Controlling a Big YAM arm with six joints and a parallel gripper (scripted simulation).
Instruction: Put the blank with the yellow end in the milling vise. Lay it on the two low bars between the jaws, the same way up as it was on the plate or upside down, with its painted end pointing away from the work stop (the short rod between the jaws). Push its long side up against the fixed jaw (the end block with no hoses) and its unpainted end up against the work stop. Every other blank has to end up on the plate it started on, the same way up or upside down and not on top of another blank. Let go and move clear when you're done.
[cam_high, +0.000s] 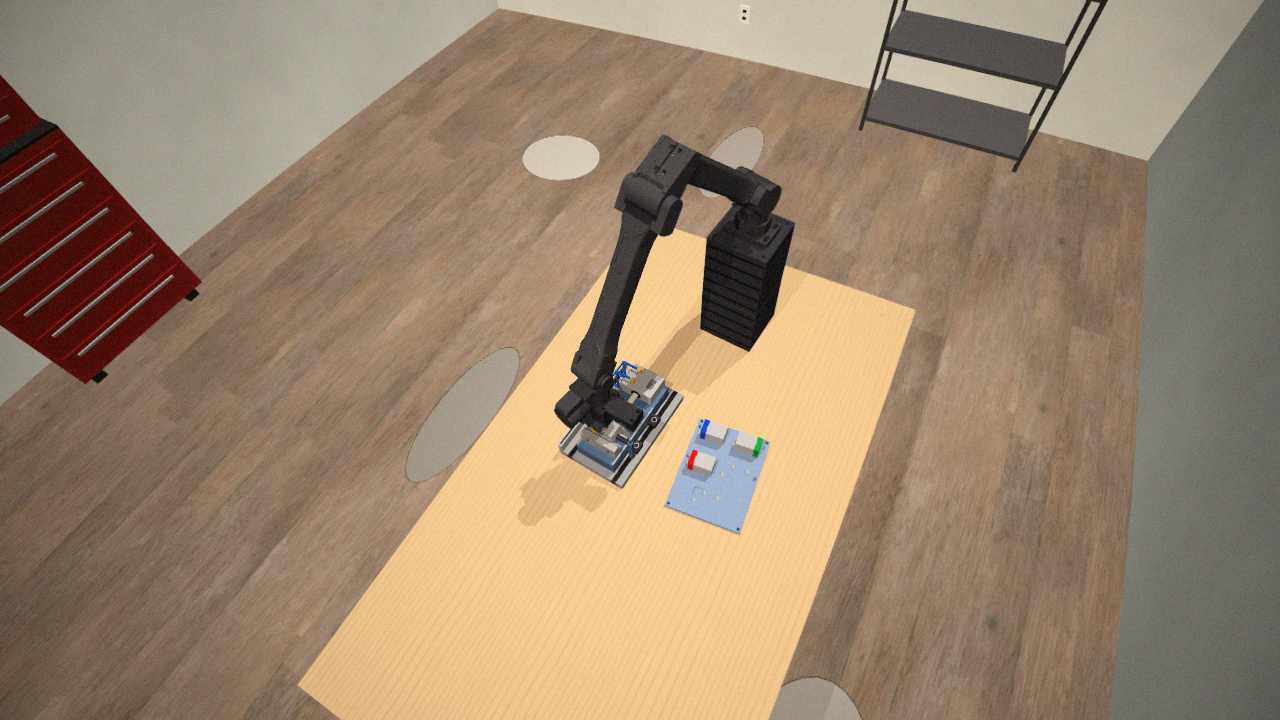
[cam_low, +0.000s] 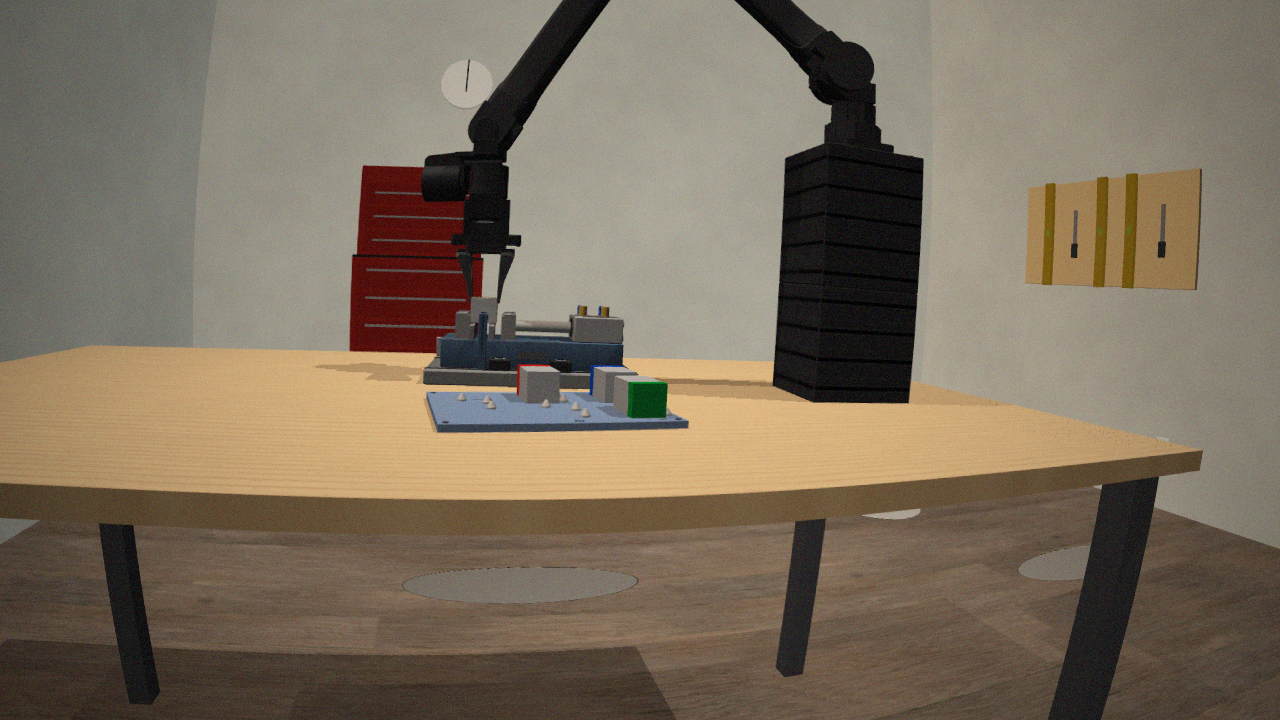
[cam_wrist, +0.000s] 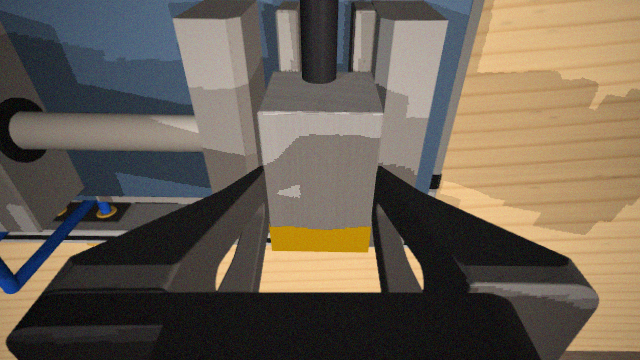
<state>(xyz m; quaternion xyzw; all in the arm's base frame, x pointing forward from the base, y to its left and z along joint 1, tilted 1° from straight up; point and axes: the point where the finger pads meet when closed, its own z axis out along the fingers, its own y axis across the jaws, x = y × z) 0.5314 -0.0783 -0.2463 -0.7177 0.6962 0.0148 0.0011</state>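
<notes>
The yellow-ended blank is 2 cm below my hand. Also, from my hand: work stop rod (5 cm to the left, 3 cm below); fixed jaw (3 cm ahead, 4 cm below); moving jaw (4 cm behind, 4 cm below).
</notes>
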